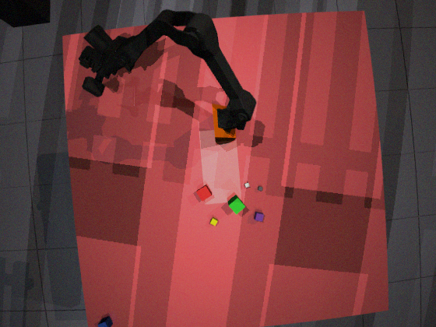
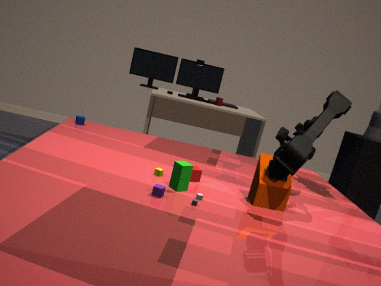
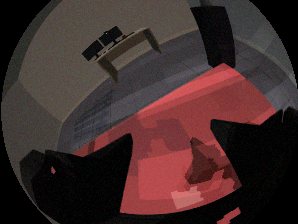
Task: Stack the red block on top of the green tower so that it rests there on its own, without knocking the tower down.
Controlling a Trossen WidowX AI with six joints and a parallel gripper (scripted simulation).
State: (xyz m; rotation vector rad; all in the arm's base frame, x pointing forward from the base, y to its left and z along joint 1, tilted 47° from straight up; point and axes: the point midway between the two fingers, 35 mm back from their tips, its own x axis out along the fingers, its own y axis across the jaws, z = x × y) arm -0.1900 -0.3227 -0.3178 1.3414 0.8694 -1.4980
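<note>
Right now the red block is 45 cm ahead of my gripper tip, 39 cm to the left of it and 9 cm below it. Round my gripper tip: grey block (45 cm ahead, 61 cm to the left, 11 cm below); then yellow block (57 cm ahead, 42 cm to the left, 10 cm below); then white block (43 cm ahead, 56 cm to the left, 11 cm below).
</note>
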